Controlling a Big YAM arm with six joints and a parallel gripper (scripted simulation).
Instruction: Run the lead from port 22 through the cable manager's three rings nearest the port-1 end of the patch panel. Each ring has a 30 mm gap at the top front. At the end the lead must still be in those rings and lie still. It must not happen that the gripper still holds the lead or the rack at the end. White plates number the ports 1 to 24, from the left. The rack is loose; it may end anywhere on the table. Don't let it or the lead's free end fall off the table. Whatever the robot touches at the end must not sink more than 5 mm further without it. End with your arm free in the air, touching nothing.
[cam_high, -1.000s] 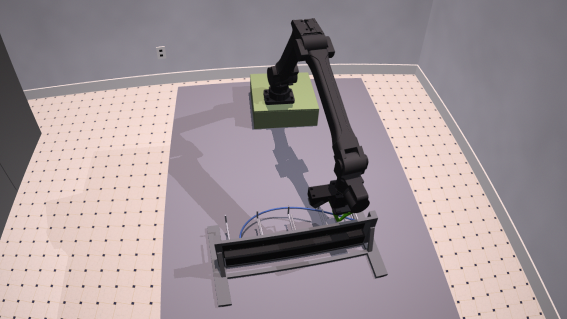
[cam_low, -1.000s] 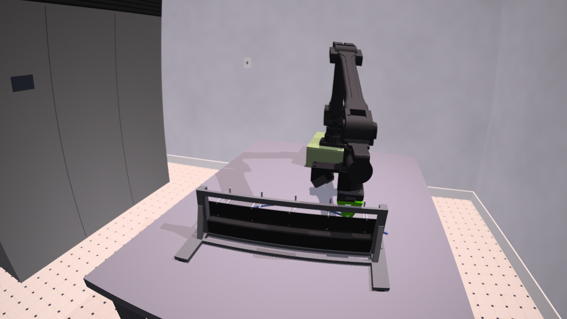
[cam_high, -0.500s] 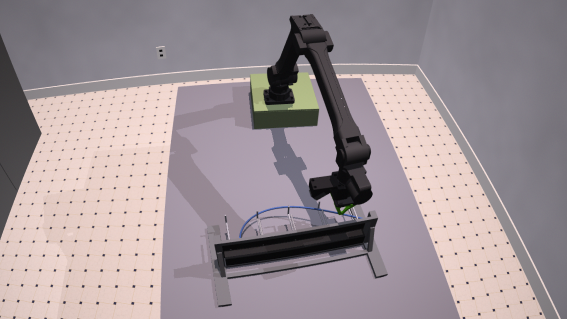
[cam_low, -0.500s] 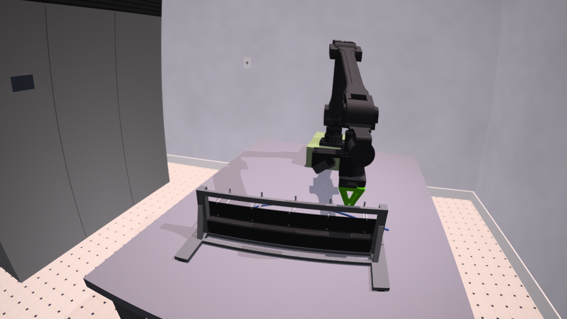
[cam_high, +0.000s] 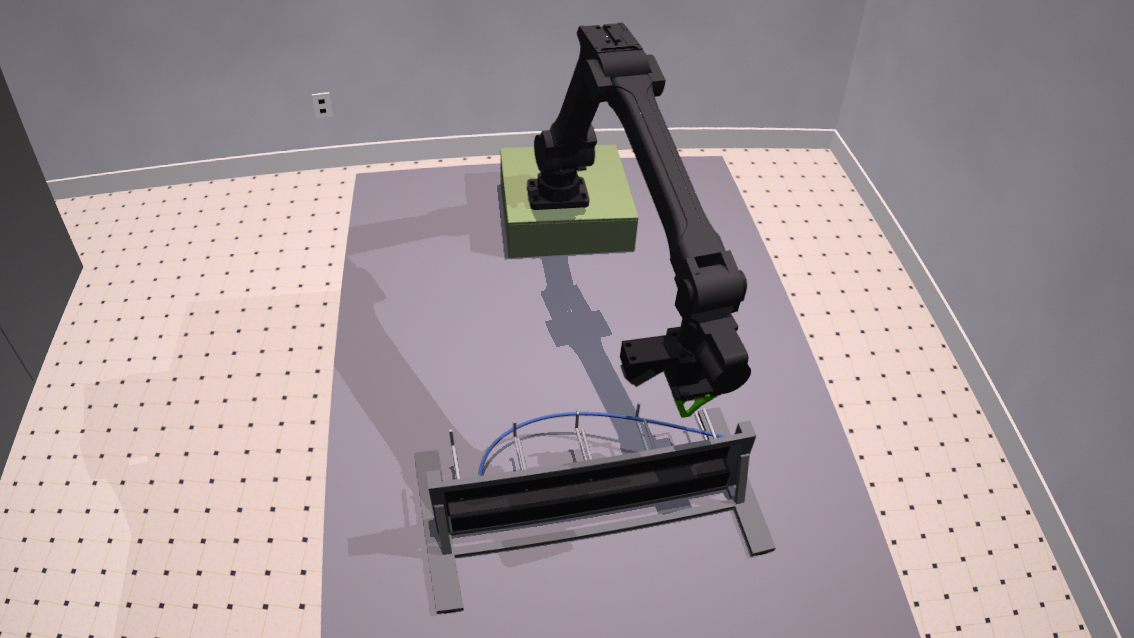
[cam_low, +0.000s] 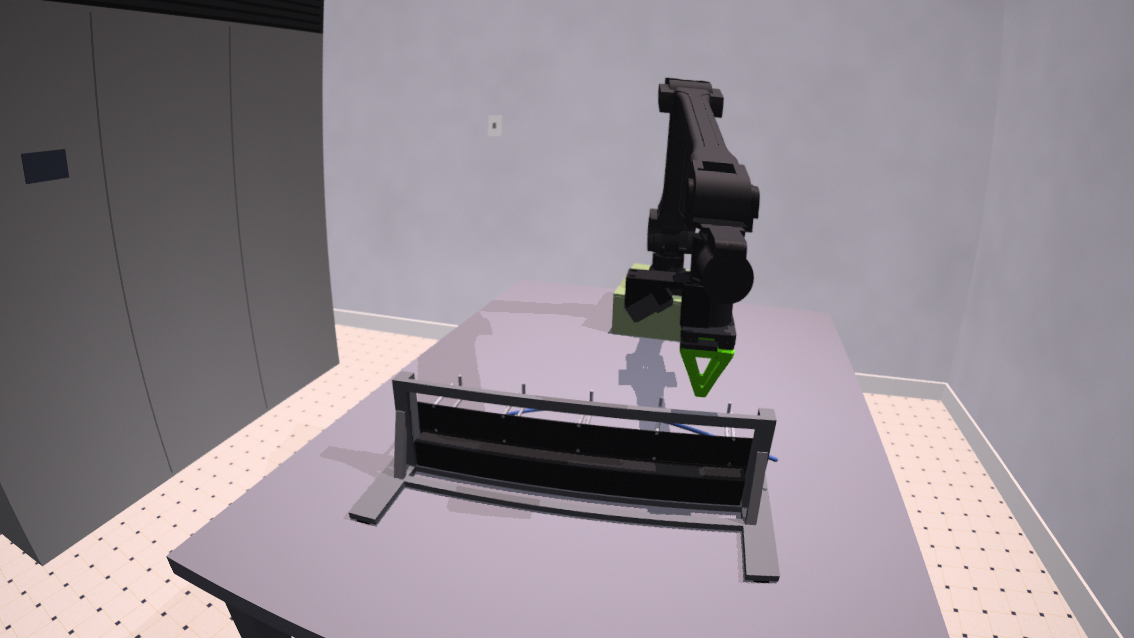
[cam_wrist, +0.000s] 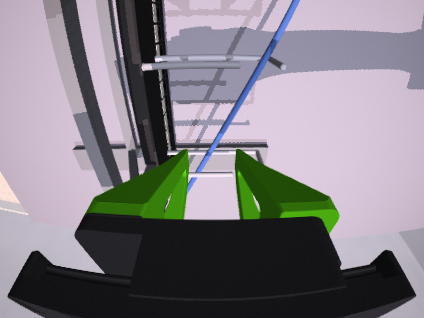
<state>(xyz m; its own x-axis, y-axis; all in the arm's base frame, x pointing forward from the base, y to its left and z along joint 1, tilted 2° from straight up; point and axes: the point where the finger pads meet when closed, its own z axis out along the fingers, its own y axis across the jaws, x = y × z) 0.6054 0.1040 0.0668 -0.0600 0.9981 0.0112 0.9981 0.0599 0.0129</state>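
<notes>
The rack is 70 mm ahead of my hand, 150 mm to the right of it and 80 mm below it.
</notes>
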